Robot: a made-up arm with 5 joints. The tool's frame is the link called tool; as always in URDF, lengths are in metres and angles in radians. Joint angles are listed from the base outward. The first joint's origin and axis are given. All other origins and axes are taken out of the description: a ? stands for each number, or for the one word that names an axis. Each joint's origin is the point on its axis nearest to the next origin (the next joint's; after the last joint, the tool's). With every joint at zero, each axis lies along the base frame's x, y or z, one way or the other. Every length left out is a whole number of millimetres.
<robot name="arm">
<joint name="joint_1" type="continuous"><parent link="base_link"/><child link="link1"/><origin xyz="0.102 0 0.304" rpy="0 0 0"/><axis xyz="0 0 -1"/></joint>
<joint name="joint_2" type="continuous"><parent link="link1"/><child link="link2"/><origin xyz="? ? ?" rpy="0 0 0"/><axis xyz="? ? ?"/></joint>
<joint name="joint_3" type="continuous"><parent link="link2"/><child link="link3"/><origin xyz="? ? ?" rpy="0 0 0"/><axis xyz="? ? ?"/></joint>
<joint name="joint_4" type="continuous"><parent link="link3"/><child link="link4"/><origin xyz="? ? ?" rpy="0 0 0"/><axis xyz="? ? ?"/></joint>
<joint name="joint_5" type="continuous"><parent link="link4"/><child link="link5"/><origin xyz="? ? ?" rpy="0 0 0"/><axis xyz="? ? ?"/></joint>
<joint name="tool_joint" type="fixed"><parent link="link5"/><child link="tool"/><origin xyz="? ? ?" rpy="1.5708 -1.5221 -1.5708"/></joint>
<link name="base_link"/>
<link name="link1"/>
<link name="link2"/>
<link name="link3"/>
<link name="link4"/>
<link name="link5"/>
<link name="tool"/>
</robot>
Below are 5 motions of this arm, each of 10 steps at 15 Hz.
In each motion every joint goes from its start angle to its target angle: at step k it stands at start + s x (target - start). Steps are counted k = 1, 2, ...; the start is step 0. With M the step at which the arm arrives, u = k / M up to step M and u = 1 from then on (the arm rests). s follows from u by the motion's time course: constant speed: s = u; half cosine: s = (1 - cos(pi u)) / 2; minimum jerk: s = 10 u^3 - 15 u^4 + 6 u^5.
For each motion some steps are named. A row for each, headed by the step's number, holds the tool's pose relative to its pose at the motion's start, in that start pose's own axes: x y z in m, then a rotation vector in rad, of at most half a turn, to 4 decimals.
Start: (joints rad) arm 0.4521 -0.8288 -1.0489 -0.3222 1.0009
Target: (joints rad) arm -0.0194 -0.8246 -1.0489 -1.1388 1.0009
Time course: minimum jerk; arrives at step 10
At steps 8, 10:
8: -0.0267 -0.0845 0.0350 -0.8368 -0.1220 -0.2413
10: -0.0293 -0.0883 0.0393 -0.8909 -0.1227 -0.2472

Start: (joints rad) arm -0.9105 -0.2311 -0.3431 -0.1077 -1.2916
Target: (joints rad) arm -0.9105 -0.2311 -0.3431 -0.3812 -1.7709
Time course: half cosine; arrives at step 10
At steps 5, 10:
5: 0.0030 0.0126 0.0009 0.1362 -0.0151 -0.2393
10: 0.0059 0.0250 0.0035 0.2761 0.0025 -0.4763

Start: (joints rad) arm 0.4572 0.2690 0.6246 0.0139 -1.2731
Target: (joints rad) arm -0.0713 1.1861 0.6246 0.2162 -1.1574
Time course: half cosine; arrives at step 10
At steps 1, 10:
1: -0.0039 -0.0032 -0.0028 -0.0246 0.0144 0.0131
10: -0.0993 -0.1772 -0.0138 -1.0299 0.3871 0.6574

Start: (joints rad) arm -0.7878 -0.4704 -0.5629 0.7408 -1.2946
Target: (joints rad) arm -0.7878 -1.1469 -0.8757 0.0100 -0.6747
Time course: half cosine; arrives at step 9
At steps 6, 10:
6: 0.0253 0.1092 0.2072 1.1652 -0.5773 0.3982
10: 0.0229 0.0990 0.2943 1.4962 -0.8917 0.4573

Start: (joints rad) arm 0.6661 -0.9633 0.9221 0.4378 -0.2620
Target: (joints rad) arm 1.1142 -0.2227 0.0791 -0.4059 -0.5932
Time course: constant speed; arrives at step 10
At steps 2, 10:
2: 0.0395 -0.0034 -0.0068 -0.0169 -0.2070 -0.0927
10: 0.1674 -0.0523 -0.0055 0.0143 -1.0422 -0.2653

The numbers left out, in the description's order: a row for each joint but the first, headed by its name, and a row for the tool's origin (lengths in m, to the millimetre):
joint_2: xyz 0.039 0.004 0, axis 0 1 0
joint_3: xyz 0.032 0 0.128, axis 0 1 0
joint_4: xyz 0.111 0 0.004, axis 0 1 0
joint_5: xyz 0.095 0 0, axis -1 0 0
tool: xyz 0 0 0

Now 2 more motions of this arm.
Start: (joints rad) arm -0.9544 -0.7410 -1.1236 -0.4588 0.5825
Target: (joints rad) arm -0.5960 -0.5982 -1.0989 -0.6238 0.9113
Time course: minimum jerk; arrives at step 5
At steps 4, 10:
4: -0.0167 0.0448 0.0185 0.1813 -0.1462 0.5551
10: -0.0182 0.0469 0.0199 0.1912 -0.1572 0.5890

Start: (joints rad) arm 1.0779 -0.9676 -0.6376 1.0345 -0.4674
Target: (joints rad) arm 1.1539 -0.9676 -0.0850 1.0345 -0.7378
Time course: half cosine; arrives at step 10
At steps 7, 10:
7: -0.0603 -0.0402 -0.0274 -0.3029 0.3232 -0.1902
10: -0.0766 -0.0521 -0.0291 -0.3944 0.3956 -0.2410

